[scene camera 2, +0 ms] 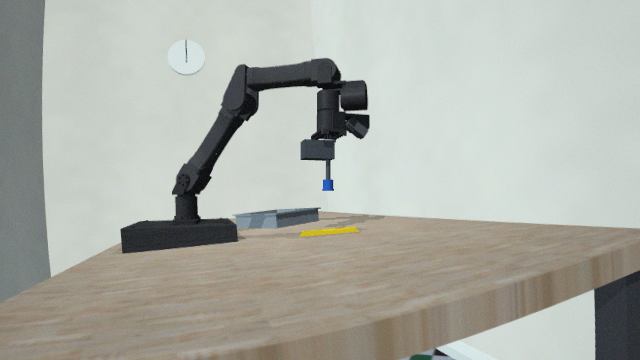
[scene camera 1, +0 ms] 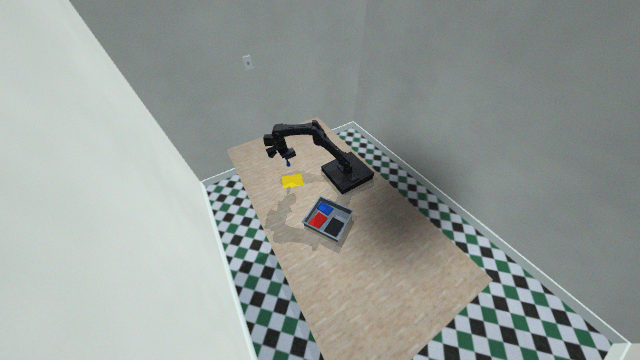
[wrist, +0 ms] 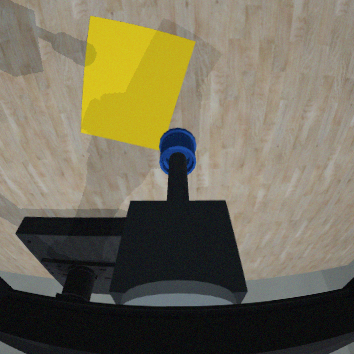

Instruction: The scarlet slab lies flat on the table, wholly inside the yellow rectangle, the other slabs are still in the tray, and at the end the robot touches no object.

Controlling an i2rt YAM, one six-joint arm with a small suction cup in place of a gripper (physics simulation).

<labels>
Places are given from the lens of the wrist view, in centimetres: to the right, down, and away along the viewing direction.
my suction cup (wrist: 177,137): 0, -3, 15
yellow rectangle (wrist: 132,75): -5, -12, 23
The marked spots on the yellow rectangle and my suction cup are 13 cm apart.
</labels>
